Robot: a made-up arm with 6 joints. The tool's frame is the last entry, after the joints.
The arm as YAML. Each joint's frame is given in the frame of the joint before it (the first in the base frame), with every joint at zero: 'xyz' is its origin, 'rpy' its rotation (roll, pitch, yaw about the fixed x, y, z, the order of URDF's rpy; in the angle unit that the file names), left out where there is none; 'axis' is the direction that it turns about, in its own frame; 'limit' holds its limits. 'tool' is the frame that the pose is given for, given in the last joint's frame.
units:
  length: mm
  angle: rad
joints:
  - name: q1
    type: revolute
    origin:
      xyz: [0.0, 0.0, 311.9]
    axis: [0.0, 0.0, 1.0]
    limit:
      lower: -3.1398
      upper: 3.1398
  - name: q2
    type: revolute
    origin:
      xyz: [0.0, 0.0, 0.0]
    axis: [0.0, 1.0, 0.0]
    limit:
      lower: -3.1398
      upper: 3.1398
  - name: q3
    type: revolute
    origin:
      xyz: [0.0, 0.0, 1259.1]
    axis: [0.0, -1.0, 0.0]
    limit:
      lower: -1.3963
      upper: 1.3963
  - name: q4
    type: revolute
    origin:
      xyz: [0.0, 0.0, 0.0]
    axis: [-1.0, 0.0, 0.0]
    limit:
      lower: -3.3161
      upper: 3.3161
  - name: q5
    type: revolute
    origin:
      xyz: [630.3, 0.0, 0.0]
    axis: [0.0, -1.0, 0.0]
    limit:
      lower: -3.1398
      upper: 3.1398
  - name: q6
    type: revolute
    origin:
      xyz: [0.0, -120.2, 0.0]
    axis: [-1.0, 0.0, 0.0]
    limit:
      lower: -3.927
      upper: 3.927
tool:
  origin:
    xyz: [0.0, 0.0, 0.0]
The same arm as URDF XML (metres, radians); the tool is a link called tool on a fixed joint. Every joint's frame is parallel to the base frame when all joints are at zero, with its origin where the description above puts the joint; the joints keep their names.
<robot name="arm">
<joint name="q1" type="revolute"><parent link="base_link"/><child link="link1"/><origin xyz="0 0 0.3119"/><axis xyz="0 0 1"/><limit lower="-3.1398" upper="3.1398"/></joint>
<joint name="q2" type="revolute"><parent link="link1"/><child link="link2"/><origin xyz="0 0 0"/><axis xyz="0 1 0"/><limit lower="-3.1398" upper="3.1398"/></joint>
<joint name="q3" type="revolute"><parent link="link2"/><child link="link3"/><origin xyz="0 0 1.2591"/><axis xyz="0 -1 0"/><limit lower="-1.3963" upper="1.3963"/></joint>
<joint name="q4" type="revolute"><parent link="link3"/><child link="link4"/><origin xyz="0 0 0"/><axis xyz="-1 0 0"/><limit lower="-3.3161" upper="3.3161"/></joint>
<joint name="q5" type="revolute"><parent link="link4"/><child link="link5"/><origin xyz="0.6303 0 0"/><axis xyz="0 -1 0"/><limit lower="-3.1398" upper="3.1398"/></joint>
<joint name="q6" type="revolute"><parent link="link5"/><child link="link6"/><origin xyz="0 -0.1202 0"/><axis xyz="-1 0 0"/><limit lower="-3.927" upper="3.927"/></joint>
<joint name="tool_joint" type="fixed"><parent link="link6"/><child link="tool"/><origin xyz="0 0 0"/></joint>
<link name="base_link"/>
<link name="link1"/>
<link name="link2"/>
<link name="link3"/>
<link name="link4"/>
<link name="link5"/>
<link name="link6"/>
<link name="tool"/>
</robot>

